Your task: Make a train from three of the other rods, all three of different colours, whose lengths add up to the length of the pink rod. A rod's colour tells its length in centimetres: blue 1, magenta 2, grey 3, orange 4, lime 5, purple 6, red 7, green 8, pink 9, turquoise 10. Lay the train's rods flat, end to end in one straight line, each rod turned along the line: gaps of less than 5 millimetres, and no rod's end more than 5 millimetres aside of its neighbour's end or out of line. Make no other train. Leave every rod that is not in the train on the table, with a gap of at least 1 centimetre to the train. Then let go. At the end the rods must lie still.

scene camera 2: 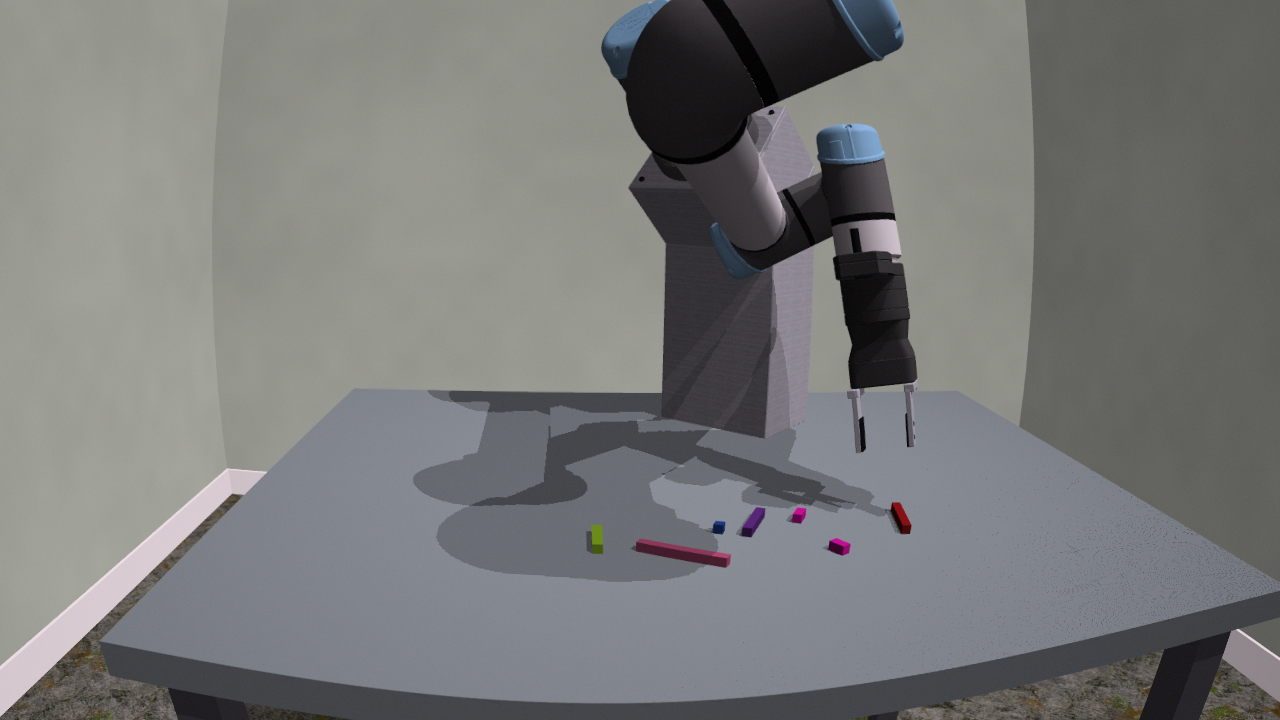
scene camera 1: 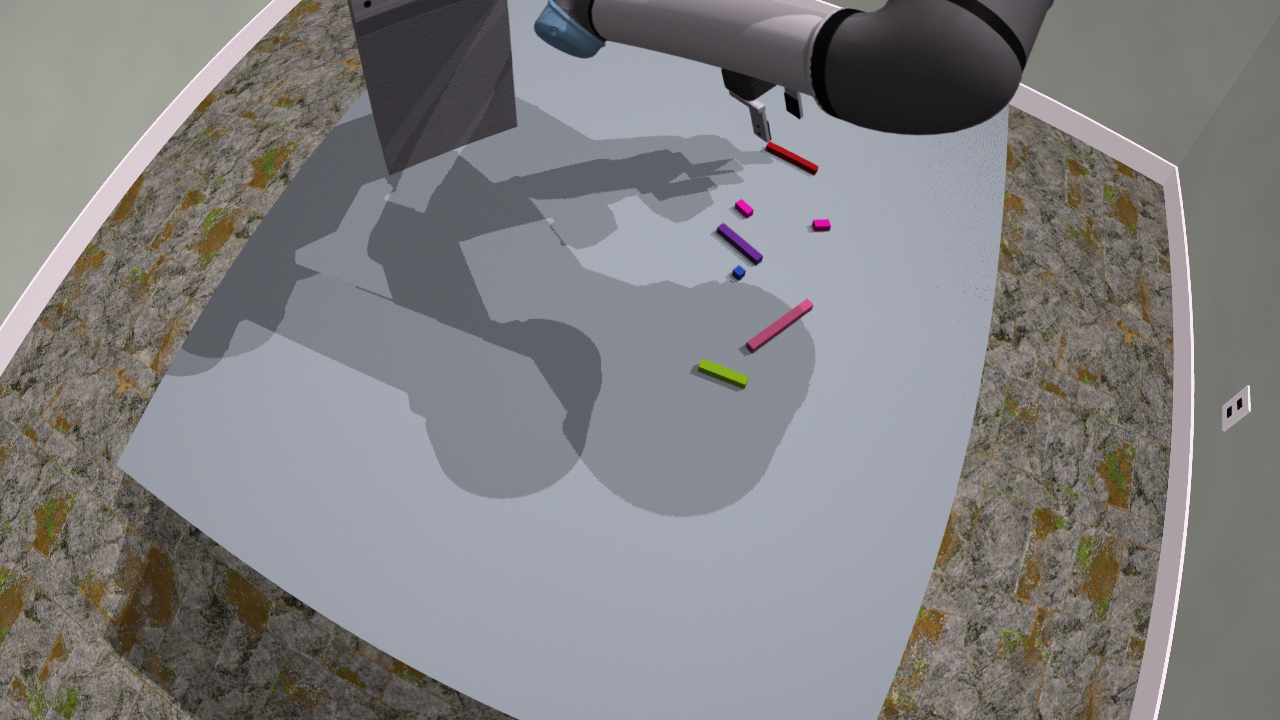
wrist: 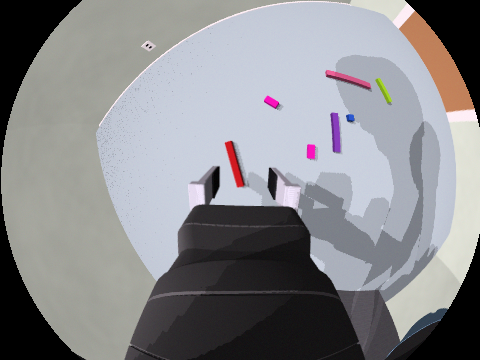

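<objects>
Scene camera 1 shows my gripper, scene camera 2 shows it too, and so does the wrist view (244, 176). On my gripper, (scene camera 1: 760, 124) and (scene camera 2: 854, 423) are one and the same spot.
</objects>
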